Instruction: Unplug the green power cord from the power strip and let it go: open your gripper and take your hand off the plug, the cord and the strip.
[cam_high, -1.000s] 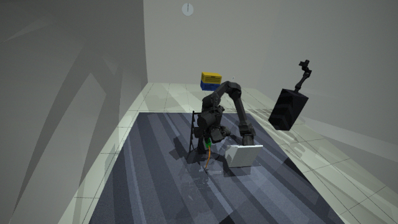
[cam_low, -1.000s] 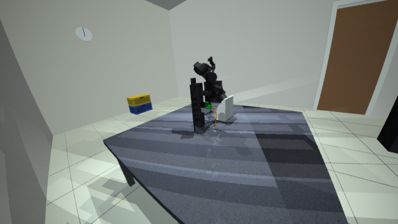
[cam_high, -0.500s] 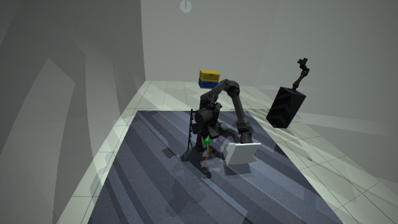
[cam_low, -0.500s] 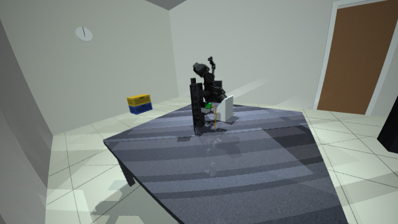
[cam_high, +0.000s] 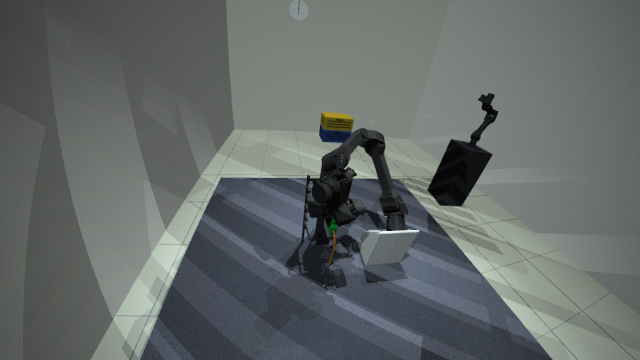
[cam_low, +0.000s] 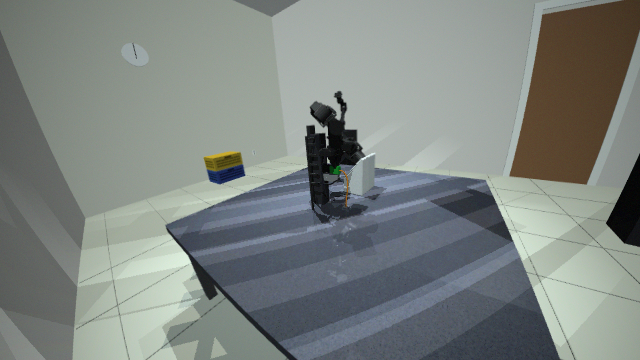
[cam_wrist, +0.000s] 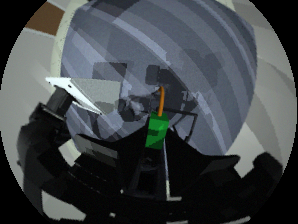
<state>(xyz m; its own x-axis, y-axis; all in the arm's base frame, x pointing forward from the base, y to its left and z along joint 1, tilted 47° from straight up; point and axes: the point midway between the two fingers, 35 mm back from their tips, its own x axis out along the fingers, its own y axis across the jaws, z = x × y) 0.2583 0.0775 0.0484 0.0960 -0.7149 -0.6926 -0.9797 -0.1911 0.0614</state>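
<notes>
The green plug is 2 cm to the right of my gripper tip and 1 cm ahead of it.
</notes>
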